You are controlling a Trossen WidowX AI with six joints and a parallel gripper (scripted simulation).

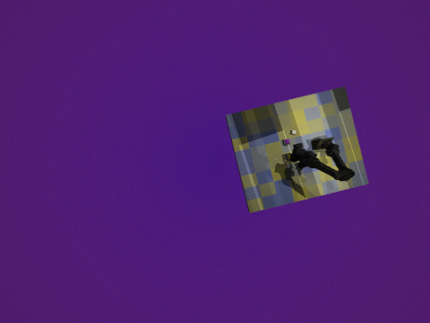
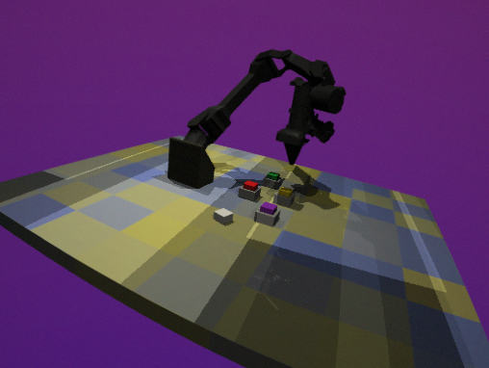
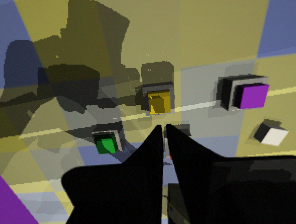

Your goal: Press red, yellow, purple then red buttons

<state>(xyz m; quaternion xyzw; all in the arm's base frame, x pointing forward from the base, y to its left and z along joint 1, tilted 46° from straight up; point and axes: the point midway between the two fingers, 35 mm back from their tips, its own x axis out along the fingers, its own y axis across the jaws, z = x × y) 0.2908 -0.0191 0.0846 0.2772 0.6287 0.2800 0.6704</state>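
Right now my gripper tip is 130 mm to the left of the purple button and 80 mm above it. From my gripper tip the other things lie so: green button 70 mm behind, 100 mm to the left, 80 mm below; yellow button 80 mm below; red button 100 mm behind, 30 mm to the right, 80 mm below.
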